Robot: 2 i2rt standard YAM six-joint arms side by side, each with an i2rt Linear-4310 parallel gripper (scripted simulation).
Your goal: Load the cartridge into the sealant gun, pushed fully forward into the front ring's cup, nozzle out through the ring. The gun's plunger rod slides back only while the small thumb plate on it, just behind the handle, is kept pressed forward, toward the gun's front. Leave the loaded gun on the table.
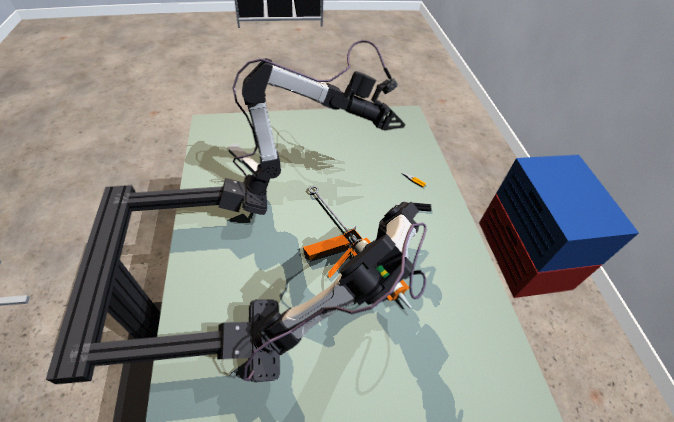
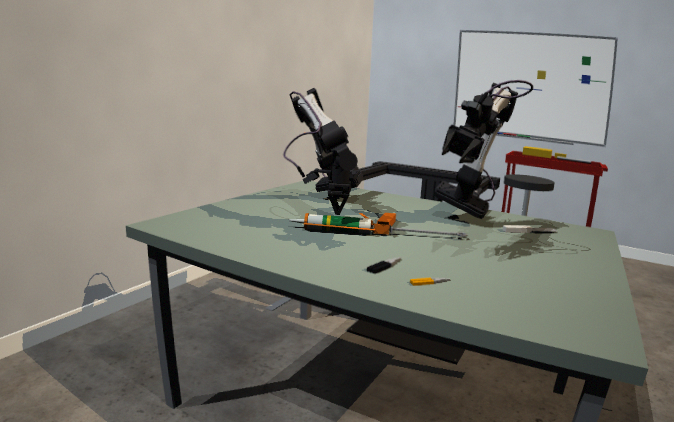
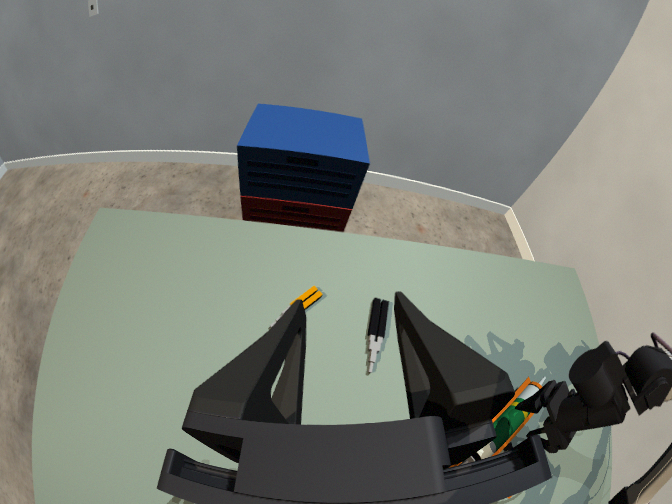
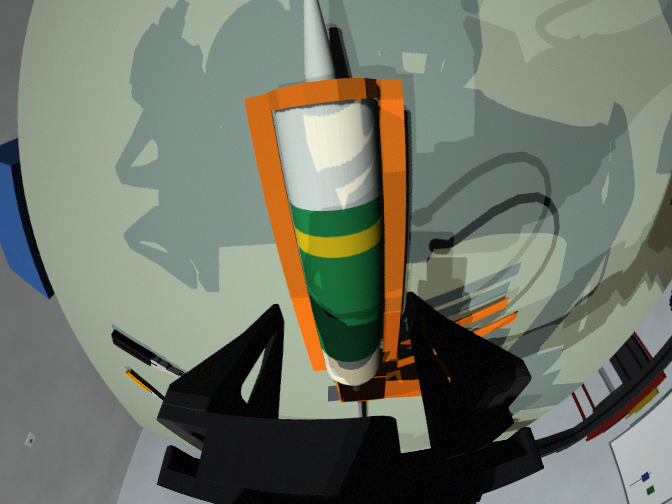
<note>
In view: the left gripper (image 2: 451, 157), the right gripper (image 2: 338, 212) and an orange sealant gun (image 4: 403, 381).
The left gripper shows as well in image 1 (image 1: 402, 123) and in image 3 (image 3: 349, 304). The right gripper shows as well in image 3 (image 3: 522, 420) and in image 4 (image 4: 343, 307).
</note>
